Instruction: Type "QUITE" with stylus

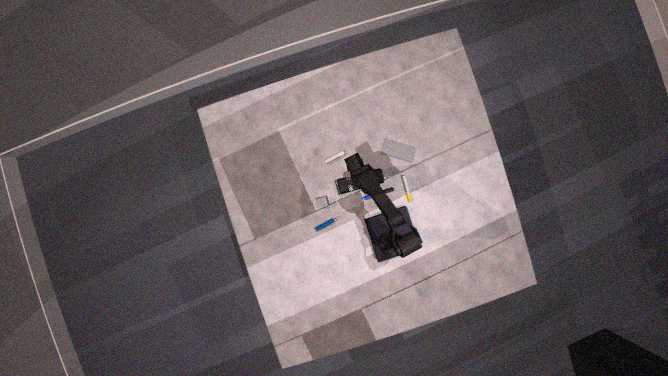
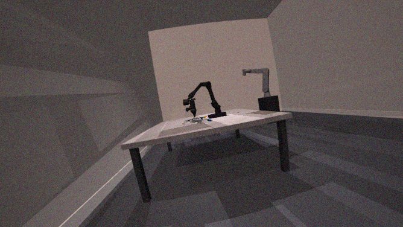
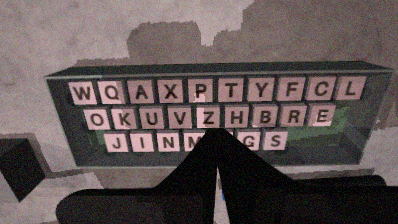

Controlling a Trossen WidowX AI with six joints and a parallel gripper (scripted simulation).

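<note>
Now: the blue stylus 180 mm to the left of my gripper tip, 130 mm behind it and 30 mm below it. The rest, counted from my gripper tip: small grey block: 190 mm to the left, 30 mm below, 30 mm behind; pale cylinder: 140 mm ahead, 60 mm to the left, 30 mm below; grey stylus tip: 140 mm to the left, 120 mm behind, 30 mm below.
</note>
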